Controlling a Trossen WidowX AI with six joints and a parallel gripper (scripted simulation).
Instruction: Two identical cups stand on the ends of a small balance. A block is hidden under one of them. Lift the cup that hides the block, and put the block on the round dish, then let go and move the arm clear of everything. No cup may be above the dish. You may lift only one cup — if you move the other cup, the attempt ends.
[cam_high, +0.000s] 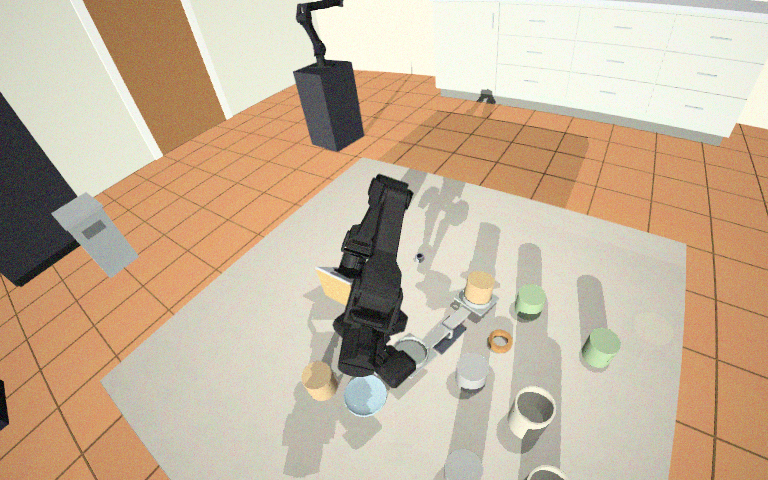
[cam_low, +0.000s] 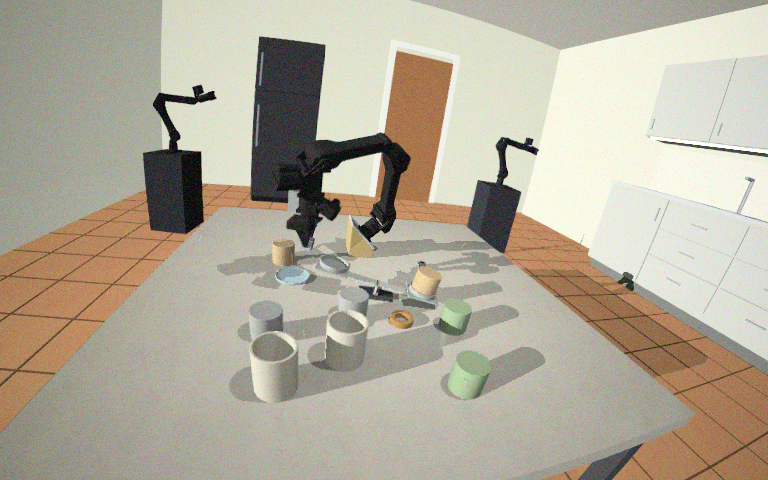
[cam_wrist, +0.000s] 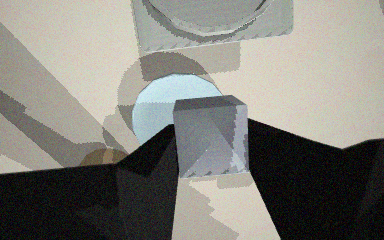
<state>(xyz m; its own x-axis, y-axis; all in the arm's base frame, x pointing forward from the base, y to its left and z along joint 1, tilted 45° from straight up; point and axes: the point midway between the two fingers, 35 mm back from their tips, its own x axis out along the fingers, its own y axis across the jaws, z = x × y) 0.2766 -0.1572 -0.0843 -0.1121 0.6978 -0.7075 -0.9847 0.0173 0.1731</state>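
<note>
Now: the light blue round dish 11 cm below my gripper tip, 4 cm to the right of it and 2 cm behind it. The rest, counted from my gripper tip: grey block (1 cm above).
</note>
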